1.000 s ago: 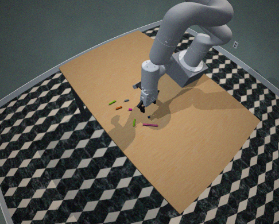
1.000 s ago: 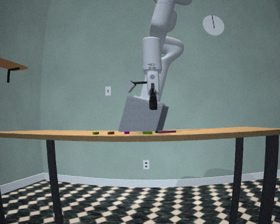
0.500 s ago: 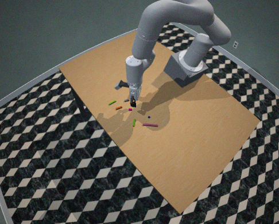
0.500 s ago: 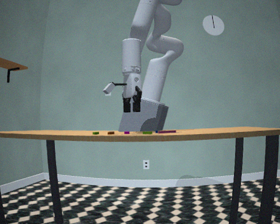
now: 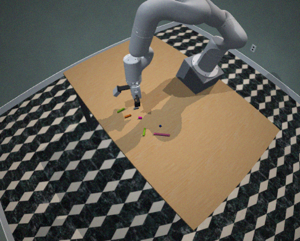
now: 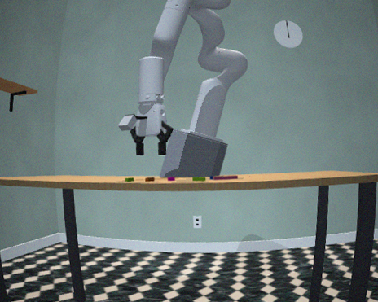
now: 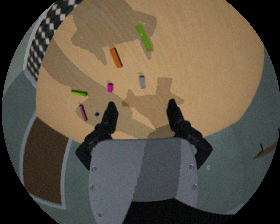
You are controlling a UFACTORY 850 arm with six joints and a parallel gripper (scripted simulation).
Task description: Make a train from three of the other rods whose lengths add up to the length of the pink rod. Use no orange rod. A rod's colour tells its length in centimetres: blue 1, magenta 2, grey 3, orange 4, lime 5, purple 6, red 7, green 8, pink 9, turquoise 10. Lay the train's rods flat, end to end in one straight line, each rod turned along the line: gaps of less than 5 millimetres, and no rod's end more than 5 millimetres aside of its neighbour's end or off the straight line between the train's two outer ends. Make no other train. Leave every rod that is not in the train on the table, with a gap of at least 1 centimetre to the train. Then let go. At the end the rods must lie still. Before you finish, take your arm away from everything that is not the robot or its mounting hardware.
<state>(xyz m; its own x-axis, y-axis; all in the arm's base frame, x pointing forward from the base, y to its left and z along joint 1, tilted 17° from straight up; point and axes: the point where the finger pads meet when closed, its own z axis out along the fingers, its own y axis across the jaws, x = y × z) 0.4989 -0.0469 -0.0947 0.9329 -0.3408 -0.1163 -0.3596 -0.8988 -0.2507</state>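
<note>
Now: the grey rod 90 mm below my hand. From my hand the other things lie so: magenta rod: 20 mm ahead, 70 mm to the left, 90 mm below; then orange rod: 70 mm ahead, 20 mm to the left, 90 mm below; then blue rod: 40 mm behind, 190 mm to the left, 90 mm below.
</note>
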